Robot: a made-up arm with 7 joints. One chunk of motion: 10 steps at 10 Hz.
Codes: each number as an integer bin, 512 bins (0 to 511) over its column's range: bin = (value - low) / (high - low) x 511, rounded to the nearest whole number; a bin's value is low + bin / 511 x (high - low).
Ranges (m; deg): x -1.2..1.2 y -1.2..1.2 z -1.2..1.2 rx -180..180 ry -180..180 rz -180..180
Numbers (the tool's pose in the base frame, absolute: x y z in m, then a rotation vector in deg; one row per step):
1: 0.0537 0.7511 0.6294 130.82 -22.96 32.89
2: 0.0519 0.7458 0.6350 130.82 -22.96 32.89
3: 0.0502 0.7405 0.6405 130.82 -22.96 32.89
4: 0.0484 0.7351 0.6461 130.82 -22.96 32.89
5: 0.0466 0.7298 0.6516 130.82 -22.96 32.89
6: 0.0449 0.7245 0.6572 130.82 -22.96 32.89
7: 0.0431 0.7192 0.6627 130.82 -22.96 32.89
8: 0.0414 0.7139 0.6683 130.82 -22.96 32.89
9: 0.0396 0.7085 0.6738 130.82 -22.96 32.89
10: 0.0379 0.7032 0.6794 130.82 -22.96 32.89
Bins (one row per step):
1: 267 415 390 441 223 302
2: 267 414 391 441 223 302
3: 266 413 392 441 223 302
4: 266 412 393 441 223 302
5: 265 411 394 441 223 302
6: 265 410 395 441 223 302
7: 265 409 397 441 223 302
8: 264 408 398 441 223 302
9: 264 406 399 441 223 302
10: 264 405 400 441 223 302

